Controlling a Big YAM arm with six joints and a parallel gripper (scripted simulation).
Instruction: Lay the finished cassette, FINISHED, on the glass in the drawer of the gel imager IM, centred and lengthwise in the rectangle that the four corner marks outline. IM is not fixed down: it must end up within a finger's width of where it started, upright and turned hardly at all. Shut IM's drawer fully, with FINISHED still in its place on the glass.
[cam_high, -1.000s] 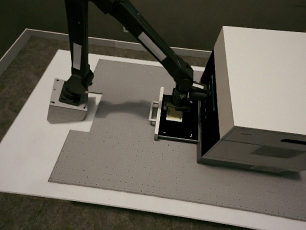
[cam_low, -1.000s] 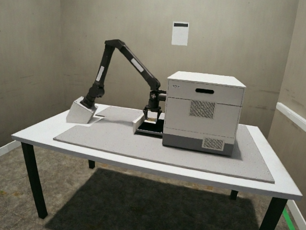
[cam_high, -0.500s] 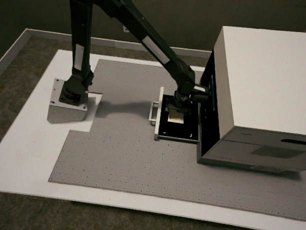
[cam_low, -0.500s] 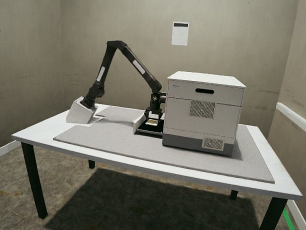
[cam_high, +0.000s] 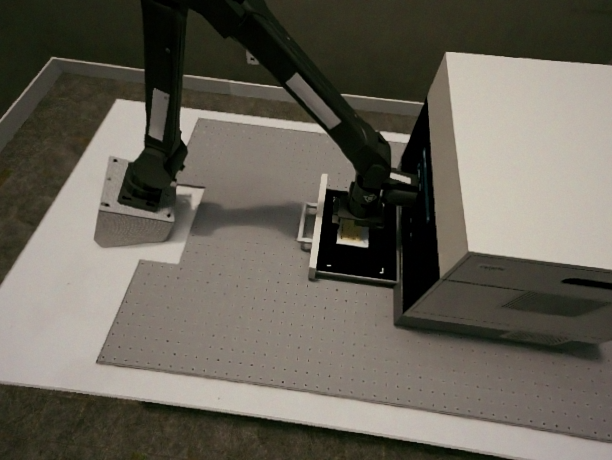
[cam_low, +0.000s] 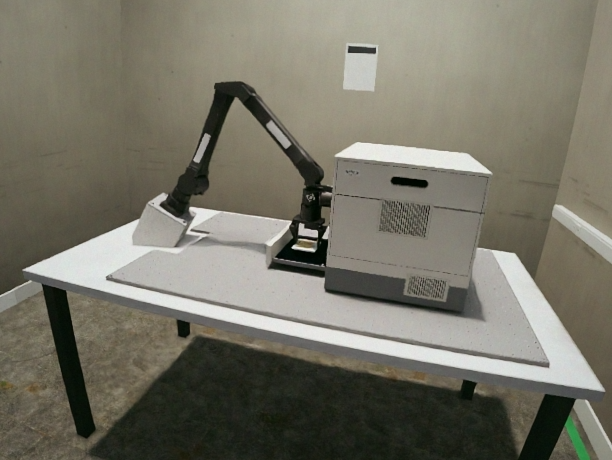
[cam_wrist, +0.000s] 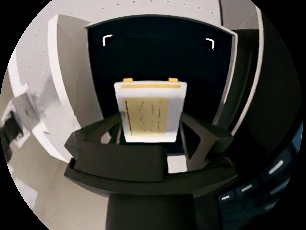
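Now: the cassette 10 mm to the left of my hand and 10 mm below it. Also, from my hand: drawer (20 mm below, 20 mm ahead).
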